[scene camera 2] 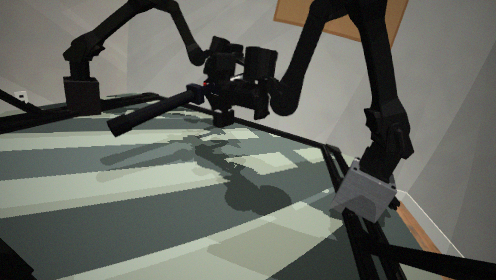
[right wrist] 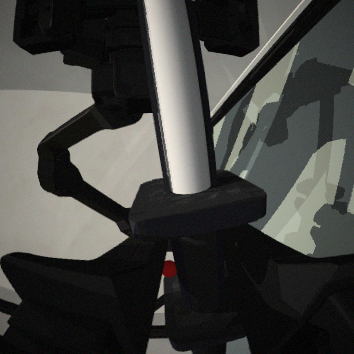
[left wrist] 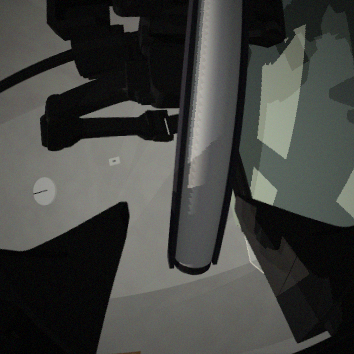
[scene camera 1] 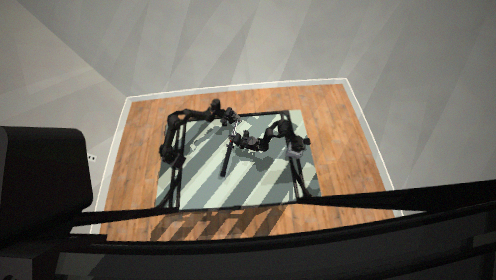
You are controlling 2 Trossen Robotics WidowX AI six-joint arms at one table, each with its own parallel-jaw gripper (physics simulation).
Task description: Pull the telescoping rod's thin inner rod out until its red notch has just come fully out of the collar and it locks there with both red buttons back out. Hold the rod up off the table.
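The telescoping rod hangs in the air above the striped mat (scene camera 1: 263,178) (scene camera 2: 191,222). Its thick black outer tube (scene camera 1: 226,162) (scene camera 2: 149,111) ends at a black collar (scene camera 1: 230,144) (scene camera 2: 195,93) (right wrist: 197,207). The thin silver inner rod (scene camera 1: 235,128) (left wrist: 207,140) (right wrist: 179,123) sticks out of the collar. One red button (right wrist: 169,268) (scene camera 2: 204,83) shows just behind the collar. My right gripper (scene camera 1: 233,139) (right wrist: 193,215) is shut on the rod at the collar end of the outer tube. My left gripper (scene camera 1: 233,118) (left wrist: 182,205) is open, with its fingers on both sides of the inner rod's free end, clear of it.
A black frame (scene camera 1: 263,113) (scene camera 2: 280,133) runs round the mat. The right arm's grey base block (scene camera 1: 294,153) (scene camera 2: 358,194) stands at the mat's right edge. Wooden floor (scene camera 1: 344,139) surrounds the table.
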